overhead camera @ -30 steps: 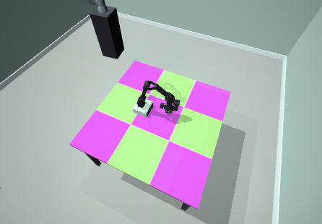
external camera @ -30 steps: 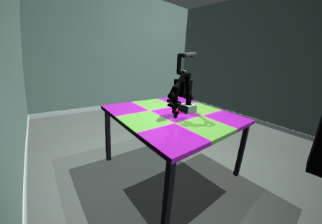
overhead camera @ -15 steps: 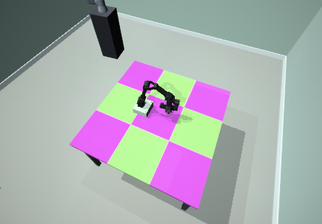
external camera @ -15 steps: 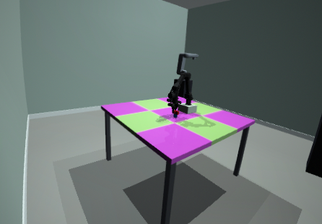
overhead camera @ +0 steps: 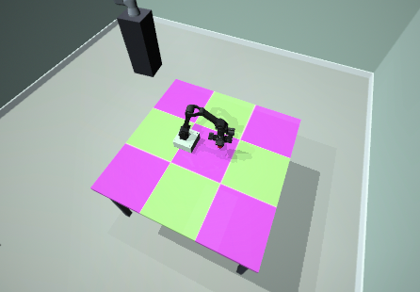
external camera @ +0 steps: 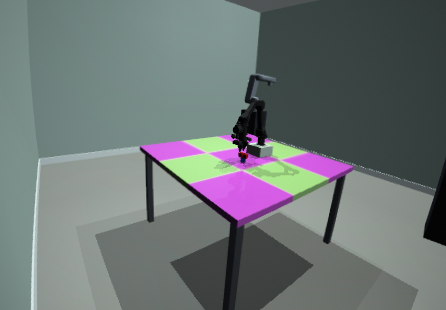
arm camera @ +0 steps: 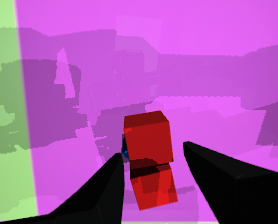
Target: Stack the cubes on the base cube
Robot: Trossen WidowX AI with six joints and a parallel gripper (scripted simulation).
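The red cube lies 4 cm to the left of my gripper tip and 3 cm below it. Also, from my gripper tip: blue cube (2 cm to the left, 6 cm below).
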